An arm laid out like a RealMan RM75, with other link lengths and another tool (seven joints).
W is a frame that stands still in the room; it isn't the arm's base.
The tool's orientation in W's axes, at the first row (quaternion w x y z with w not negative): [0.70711, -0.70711, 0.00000, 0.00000]
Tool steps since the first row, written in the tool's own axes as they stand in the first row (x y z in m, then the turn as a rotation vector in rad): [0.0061, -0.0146, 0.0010, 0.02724, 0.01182, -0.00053]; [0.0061, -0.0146, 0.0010, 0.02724, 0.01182, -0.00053]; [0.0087, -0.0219, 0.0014, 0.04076, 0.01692, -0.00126]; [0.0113, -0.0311, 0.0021, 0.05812, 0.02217, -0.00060]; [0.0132, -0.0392, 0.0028, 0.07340, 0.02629, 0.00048]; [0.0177, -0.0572, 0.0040, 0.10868, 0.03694, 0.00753]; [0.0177, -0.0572, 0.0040, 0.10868, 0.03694, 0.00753]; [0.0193, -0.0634, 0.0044, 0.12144, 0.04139, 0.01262]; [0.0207, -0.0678, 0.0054, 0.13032, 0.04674, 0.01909]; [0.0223, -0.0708, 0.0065, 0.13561, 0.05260, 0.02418]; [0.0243, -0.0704, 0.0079, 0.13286, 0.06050, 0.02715]
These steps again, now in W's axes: [0.0061, 0.0010, 0.0146, 0.02724, -0.00053, -0.01182]; [0.0061, 0.0010, 0.0146, 0.02724, -0.00053, -0.01182]; [0.0087, 0.0014, 0.0219, 0.04076, -0.00126, -0.01692]; [0.0113, 0.0021, 0.0311, 0.05812, -0.00060, -0.02217]; [0.0132, 0.0028, 0.0392, 0.07340, 0.00048, -0.02629]; [0.0177, 0.0040, 0.0572, 0.10868, 0.00753, -0.03694]; [0.0177, 0.0040, 0.0572, 0.10868, 0.00753, -0.03694]; [0.0193, 0.0044, 0.0634, 0.12144, 0.01262, -0.04139]; [0.0207, 0.0054, 0.0678, 0.13032, 0.01909, -0.04674]; [0.0223, 0.0065, 0.0708, 0.13561, 0.02418, -0.05260]; [0.0243, 0.0079, 0.0704, 0.13286, 0.02715, -0.06050]
